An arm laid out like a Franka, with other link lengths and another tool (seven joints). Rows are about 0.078 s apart.
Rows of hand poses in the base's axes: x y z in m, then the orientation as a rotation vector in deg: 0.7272, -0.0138, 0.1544, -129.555, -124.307, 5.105; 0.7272, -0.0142, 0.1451, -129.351, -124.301, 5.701; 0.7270, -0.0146, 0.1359, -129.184, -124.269, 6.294; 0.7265, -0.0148, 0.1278, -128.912, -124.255, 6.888; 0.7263, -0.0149, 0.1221, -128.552, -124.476, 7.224; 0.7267, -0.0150, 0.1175, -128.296, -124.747, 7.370; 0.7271, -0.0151, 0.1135, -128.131, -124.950, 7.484; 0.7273, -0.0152, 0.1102, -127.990, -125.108, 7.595; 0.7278, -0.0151, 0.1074, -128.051, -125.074, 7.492; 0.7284, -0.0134, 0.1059, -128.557, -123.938, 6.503; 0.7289, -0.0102, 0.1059, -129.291, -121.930, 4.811; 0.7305, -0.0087, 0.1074, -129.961, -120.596, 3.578
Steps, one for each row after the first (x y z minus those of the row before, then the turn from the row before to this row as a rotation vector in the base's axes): 0.0000, -0.0004, -0.0093, -0.167, 0.370, 0.085; -0.0002, -0.0004, -0.0092, -0.174, 0.361, 0.057; -0.0005, -0.0002, -0.0081, -0.131, 0.407, 0.110; -0.0002, -0.0001, -0.0057, -0.076, 0.226, 0.259; 0.0004, -0.0001, -0.0046, -0.064, 0.065, 0.239; 0.0004, -0.0001, -0.0040, -0.065, 0.036, 0.168; 0.0002, -0.0001, -0.0033, -0.055, 0.044, 0.136; 0.0005, 0.0001, -0.0028, 0.034, -0.059, -0.043; 0.0006, 0.0017, -0.0015, 0.742, -0.137, -0.771; 0.0005, 0.0032, 0.0000, 1.352, -0.162, -1.304; 0.0016, 0.0015, 0.0015, 0.838, -0.269, -0.951
